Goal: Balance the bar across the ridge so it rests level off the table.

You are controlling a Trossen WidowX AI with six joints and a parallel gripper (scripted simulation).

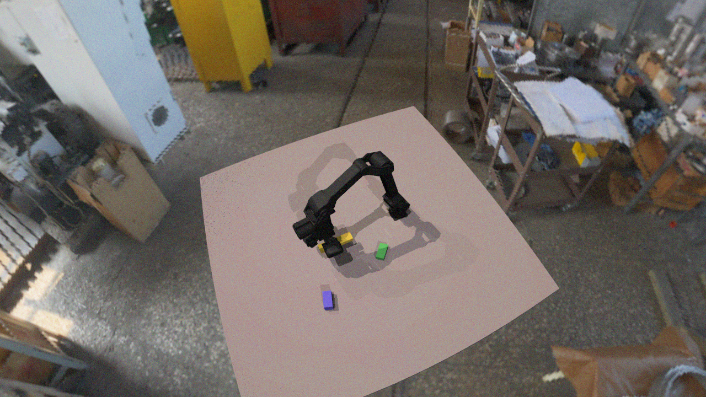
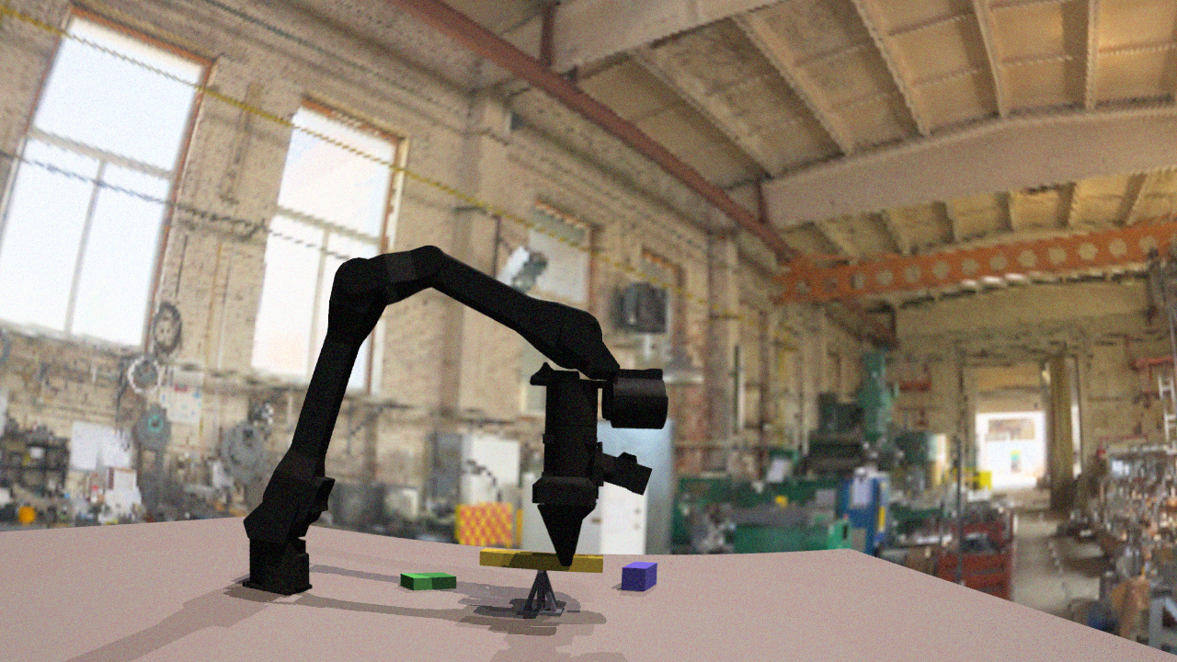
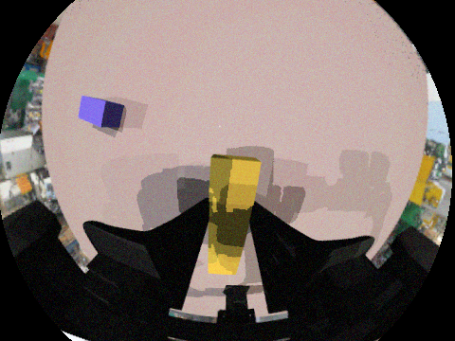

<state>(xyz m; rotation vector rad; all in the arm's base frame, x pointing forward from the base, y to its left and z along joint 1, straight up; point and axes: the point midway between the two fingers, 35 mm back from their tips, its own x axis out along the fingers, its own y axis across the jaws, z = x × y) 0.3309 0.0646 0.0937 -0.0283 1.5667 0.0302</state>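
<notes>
Right now the yellow bar is 30 mm behind my gripper tip. Also, from my gripper tip: green block (190 mm behind, 80 mm to the left, 50 mm below); then purple block (200 mm to the left, 80 mm ahead, 40 mm below).
</notes>
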